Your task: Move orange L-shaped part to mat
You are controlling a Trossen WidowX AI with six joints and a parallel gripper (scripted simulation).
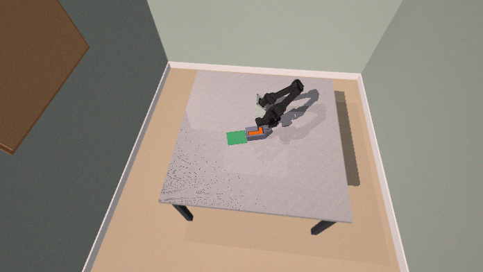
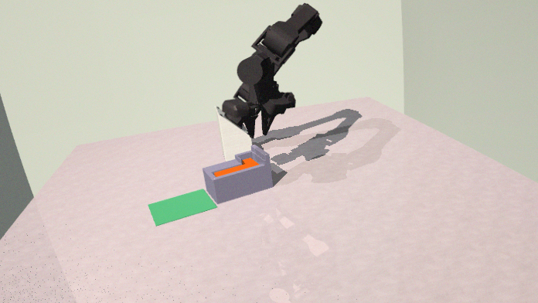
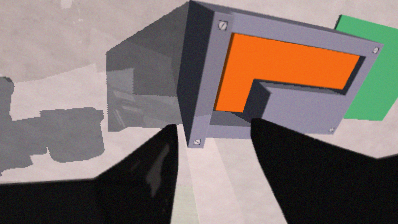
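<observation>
Right now my gripper tip is 3 cm short of the orange L-shaped part, 5 cm to the left of it and 7 cm above it. The rest, counted from my gripper tip: green mat 8 cm ahead, 21 cm to the right, 14 cm below.
</observation>
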